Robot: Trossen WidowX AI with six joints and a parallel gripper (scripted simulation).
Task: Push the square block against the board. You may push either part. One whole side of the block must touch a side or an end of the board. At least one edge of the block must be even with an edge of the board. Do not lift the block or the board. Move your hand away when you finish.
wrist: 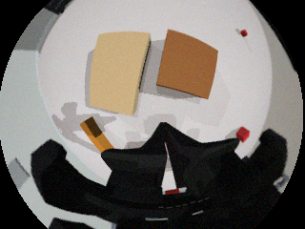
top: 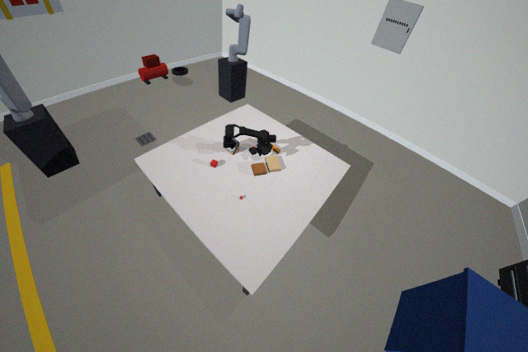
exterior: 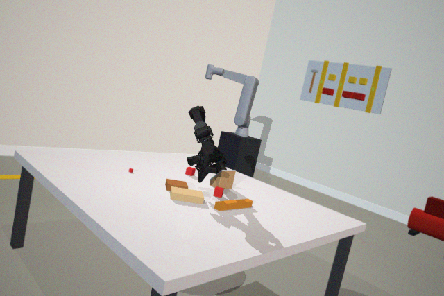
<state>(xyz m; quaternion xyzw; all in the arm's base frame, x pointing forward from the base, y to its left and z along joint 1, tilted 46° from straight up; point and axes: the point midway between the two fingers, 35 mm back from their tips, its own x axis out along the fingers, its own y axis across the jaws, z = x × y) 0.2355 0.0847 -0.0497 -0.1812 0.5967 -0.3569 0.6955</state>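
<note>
The brown square block lies 8 cm to the right of my gripper tip, 7 cm ahead of it and 4 cm below it. The rest, counted from my gripper tip: tan board (11 cm ahead, 5 cm to the left, 4 cm below); then long thin orange bar (19 cm to the left, 6 cm behind, 4 cm below); then tiny red cube (35 cm to the right, 17 cm ahead, 5 cm below).
</note>
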